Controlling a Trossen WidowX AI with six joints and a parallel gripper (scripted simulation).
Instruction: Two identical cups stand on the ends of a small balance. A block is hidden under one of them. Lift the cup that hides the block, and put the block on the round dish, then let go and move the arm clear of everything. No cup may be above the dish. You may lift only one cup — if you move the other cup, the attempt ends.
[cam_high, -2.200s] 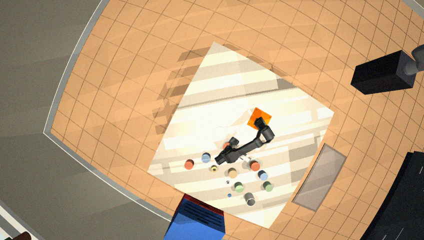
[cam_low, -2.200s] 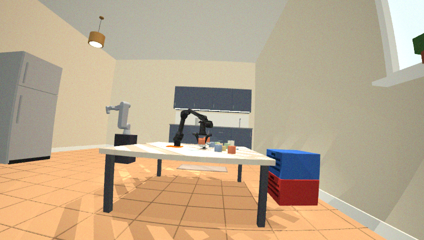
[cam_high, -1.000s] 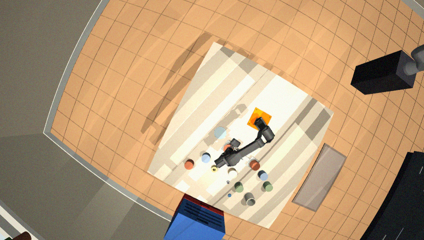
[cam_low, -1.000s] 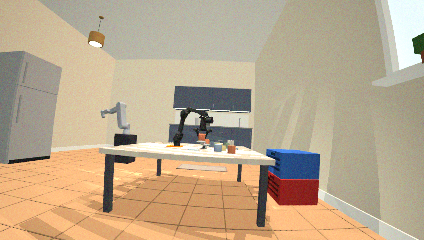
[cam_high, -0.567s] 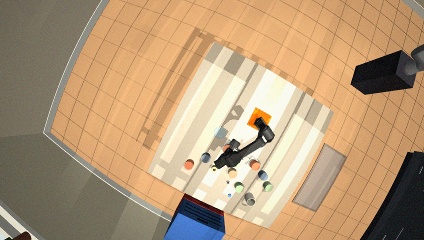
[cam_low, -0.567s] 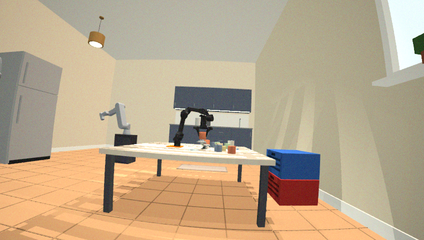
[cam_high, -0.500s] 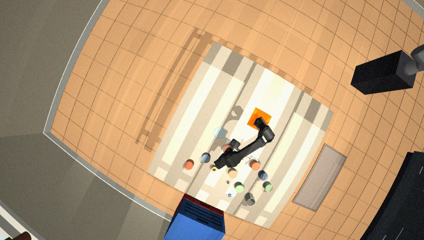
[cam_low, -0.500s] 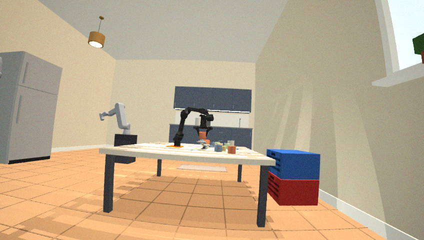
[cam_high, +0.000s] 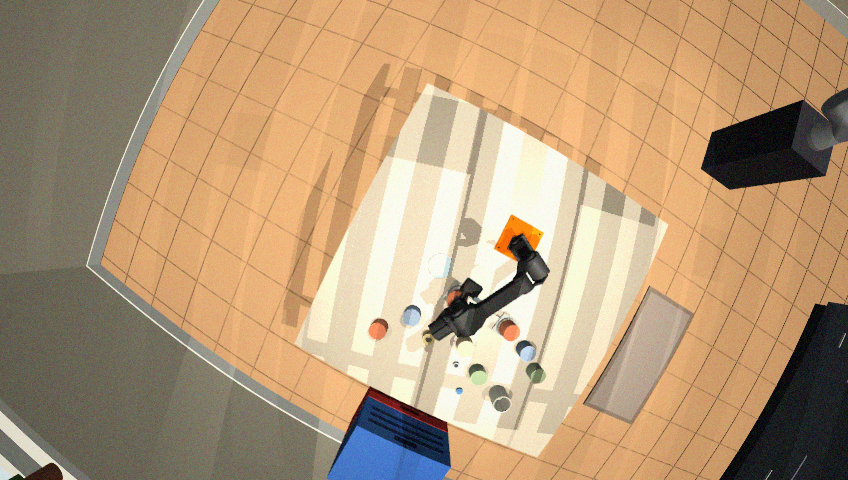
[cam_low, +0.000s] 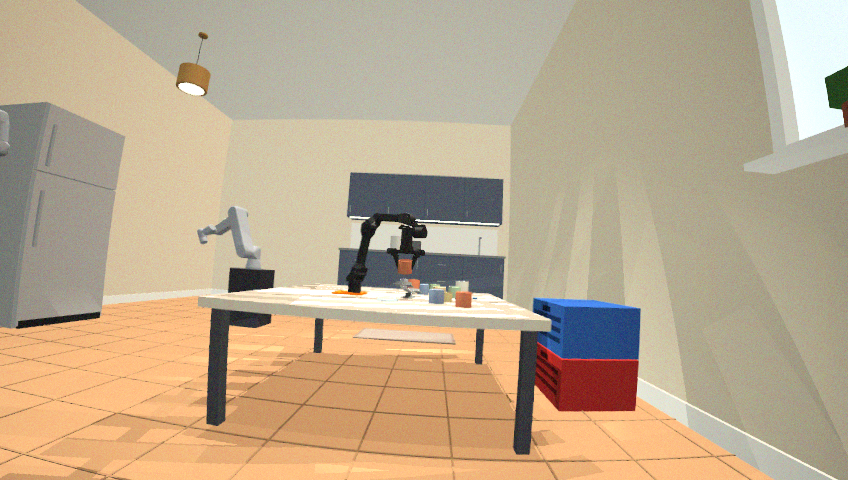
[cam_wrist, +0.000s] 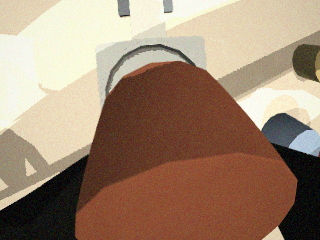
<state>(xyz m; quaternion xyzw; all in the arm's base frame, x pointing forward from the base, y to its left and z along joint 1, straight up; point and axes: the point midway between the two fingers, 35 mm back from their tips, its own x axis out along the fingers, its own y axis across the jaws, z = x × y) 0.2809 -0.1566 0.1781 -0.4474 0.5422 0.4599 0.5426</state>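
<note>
Now: gripper tip 70 mm past the pale blue round dish, 90 mm to the left of it and 150 mm above it. Also, from my gripper tip: balance 20 mm ahead, 130 mm to the left, 130 mm below.
</note>
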